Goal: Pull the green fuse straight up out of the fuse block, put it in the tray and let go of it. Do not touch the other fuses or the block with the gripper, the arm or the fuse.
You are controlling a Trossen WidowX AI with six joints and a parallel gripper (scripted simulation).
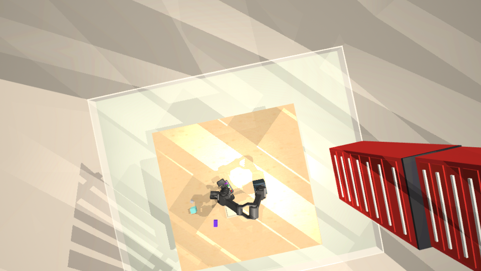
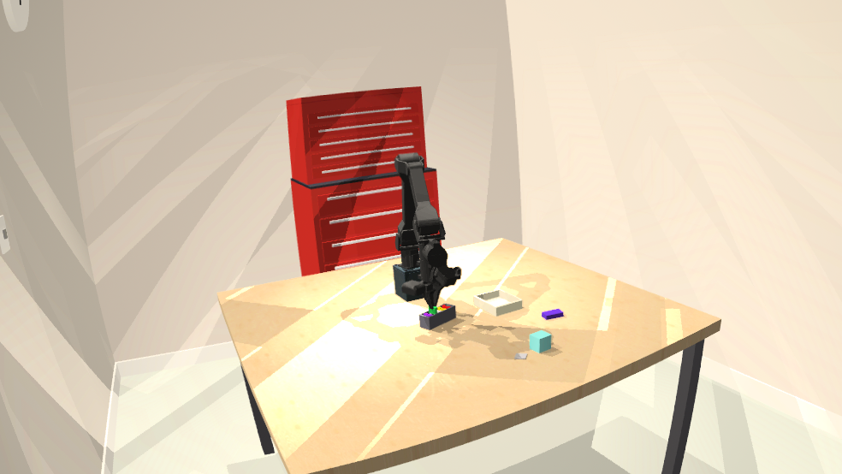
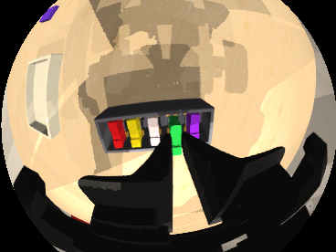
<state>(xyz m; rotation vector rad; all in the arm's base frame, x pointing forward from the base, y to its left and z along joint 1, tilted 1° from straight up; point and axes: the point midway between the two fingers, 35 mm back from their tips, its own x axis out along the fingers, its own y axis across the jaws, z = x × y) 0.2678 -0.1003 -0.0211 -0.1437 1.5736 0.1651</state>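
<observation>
The white tray lies 230 mm to the left of my gripper tip, 50 mm below it and 30 mm ahead of it. Also, from my gripper tip: cyan cube 350 mm ahead, 100 mm to the left, 30 mm below; then purple flat block 290 mm to the left, 220 mm ahead, 40 mm below; then green fuse 10 mm below.
</observation>
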